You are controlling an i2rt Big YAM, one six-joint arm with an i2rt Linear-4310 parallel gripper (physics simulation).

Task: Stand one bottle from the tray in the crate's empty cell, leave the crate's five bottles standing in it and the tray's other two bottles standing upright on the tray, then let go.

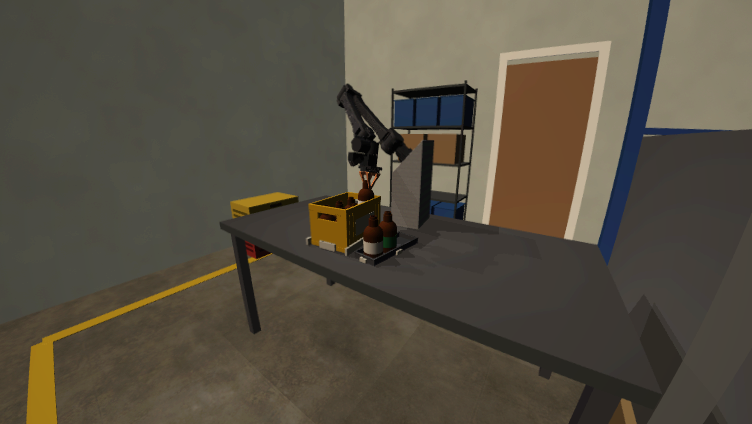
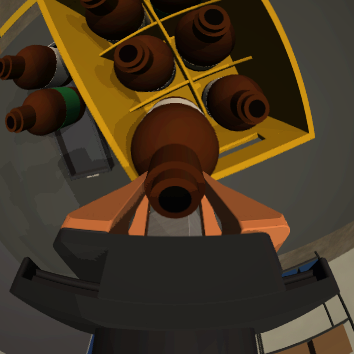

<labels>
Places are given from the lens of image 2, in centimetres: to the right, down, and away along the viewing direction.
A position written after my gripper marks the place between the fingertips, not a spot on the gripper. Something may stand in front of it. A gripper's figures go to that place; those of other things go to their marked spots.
my gripper (image 2: 174,178): 0, 0, 13
green-labelled bottle (image 2: 43,111): -18, -9, 20
</labels>
